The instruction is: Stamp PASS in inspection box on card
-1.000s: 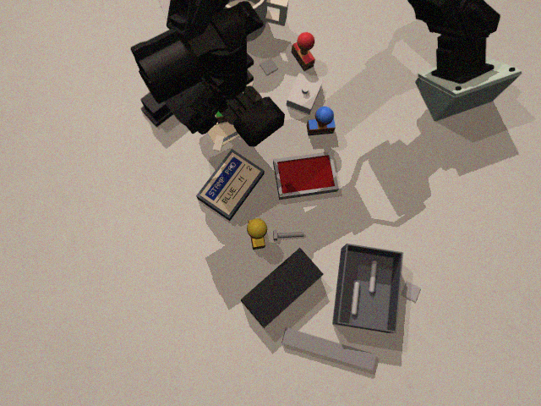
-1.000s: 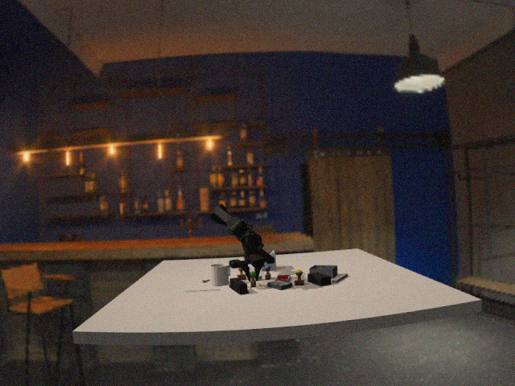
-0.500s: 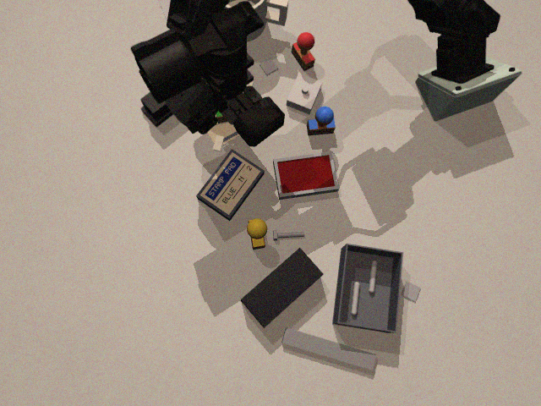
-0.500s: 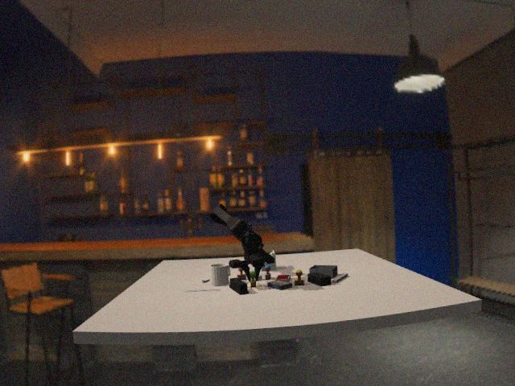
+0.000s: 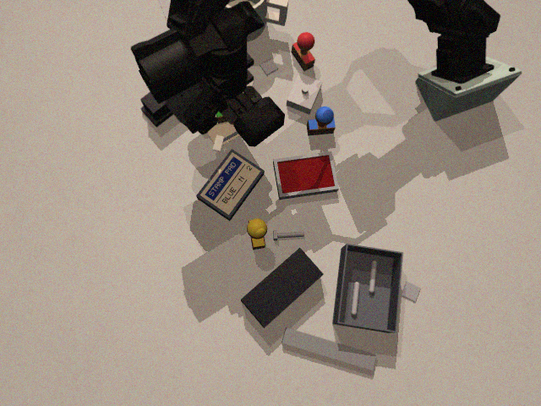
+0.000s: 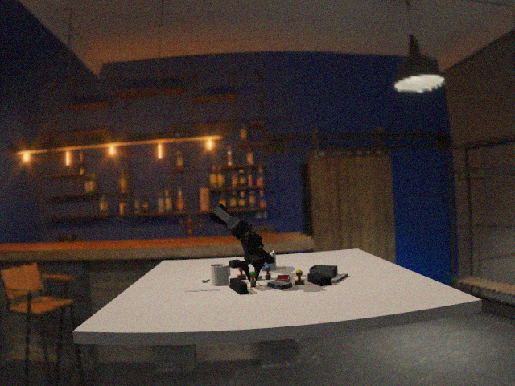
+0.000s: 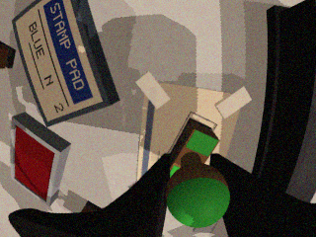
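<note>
Now: the green-knobbed stamp right at my gripper tip. The rest, counted from my gripper tip: cream card: 10 mm behind, 20 mm below; then blue stamp pad tin: 50 mm ahead, 100 mm to the left, 10 mm below; then long black block: 40 mm ahead, 70 mm to the right, 10 mm below.
</note>
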